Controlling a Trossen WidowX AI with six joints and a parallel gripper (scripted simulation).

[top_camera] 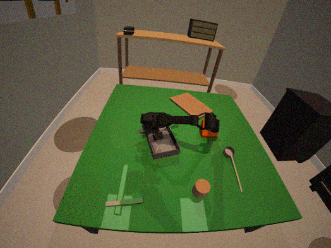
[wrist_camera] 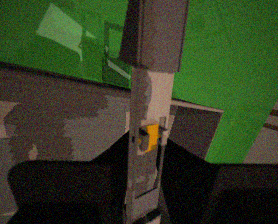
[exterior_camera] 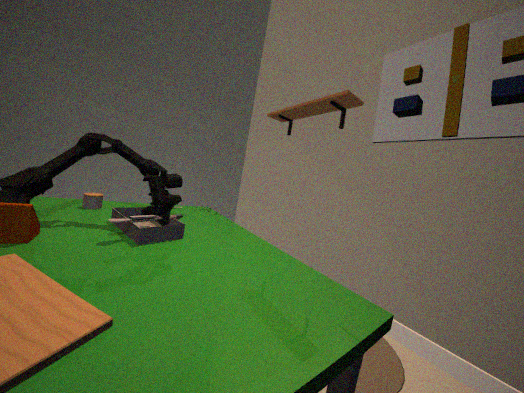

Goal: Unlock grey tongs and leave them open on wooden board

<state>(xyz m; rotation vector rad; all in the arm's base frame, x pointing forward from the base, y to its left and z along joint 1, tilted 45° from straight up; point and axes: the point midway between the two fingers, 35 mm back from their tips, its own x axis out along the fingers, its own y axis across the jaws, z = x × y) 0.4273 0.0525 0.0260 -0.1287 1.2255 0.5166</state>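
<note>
My gripper tip is 70 mm past the roasting tin and 50 mm to the right of it. The rest, counted from my gripper tip: cork-topped jar 290 mm behind, 410 mm to the left; wooden board 350 mm behind, 400 mm to the right, 30 mm below; yellow lock piece 10 mm ahead, 20 mm to the left, 30 mm above.
</note>
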